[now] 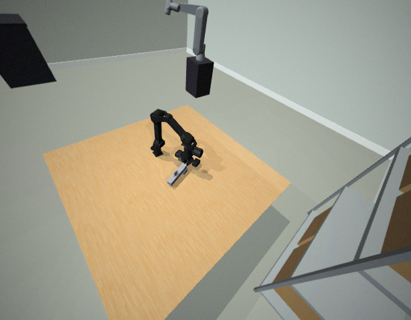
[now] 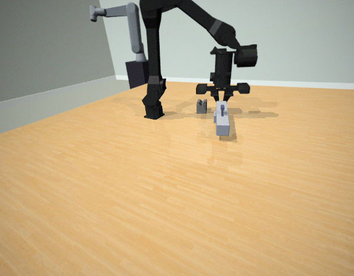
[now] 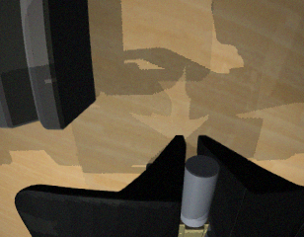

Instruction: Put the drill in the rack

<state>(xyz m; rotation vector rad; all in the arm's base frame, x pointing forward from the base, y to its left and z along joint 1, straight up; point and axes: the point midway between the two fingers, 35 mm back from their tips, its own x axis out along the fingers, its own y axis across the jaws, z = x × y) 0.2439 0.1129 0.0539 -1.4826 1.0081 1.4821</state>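
My gripper tip is now 50 mm to the left of the drill, 30 mm below it and 20 mm short of it. From my gripper tip the other things lie so: rack: 90 mm behind, 20 mm to the left; dark key: 130 mm to the right, 50 mm ahead, 30 mm above; light grey block: 110 mm to the right, 40 mm ahead, 20 mm above.
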